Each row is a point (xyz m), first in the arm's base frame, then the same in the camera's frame.
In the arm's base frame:
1: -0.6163 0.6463 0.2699
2: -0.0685 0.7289 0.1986
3: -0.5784 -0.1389 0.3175
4: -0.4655 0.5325 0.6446
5: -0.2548 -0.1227 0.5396
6: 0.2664 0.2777 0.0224
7: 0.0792 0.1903 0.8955
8: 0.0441 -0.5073 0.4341
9: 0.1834 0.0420 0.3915
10: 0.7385 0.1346 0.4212
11: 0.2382 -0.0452 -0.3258
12: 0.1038 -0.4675 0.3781
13: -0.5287 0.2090 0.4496
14: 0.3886 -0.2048 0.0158
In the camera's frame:
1: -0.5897 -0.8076 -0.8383
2: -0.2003 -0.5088 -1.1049
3: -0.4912 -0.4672 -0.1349
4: -0.7634 -0.4256 -0.8383
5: -0.4577 -0.1112 -0.2975
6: 0.2095 -0.2287 -0.7879
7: -0.5612 0.2294 -0.7551
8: -0.1339 0.1651 -0.0382
9: -0.0908 0.0343 -0.5895
10: 0.2250 0.3985 -0.8814
11: 0.5022 -0.3522 -0.4338
12: -0.0591 0.1558 -0.0892
13: -0.6094 -0.4754 -0.4912
14: 0.3599 0.0251 -0.3870

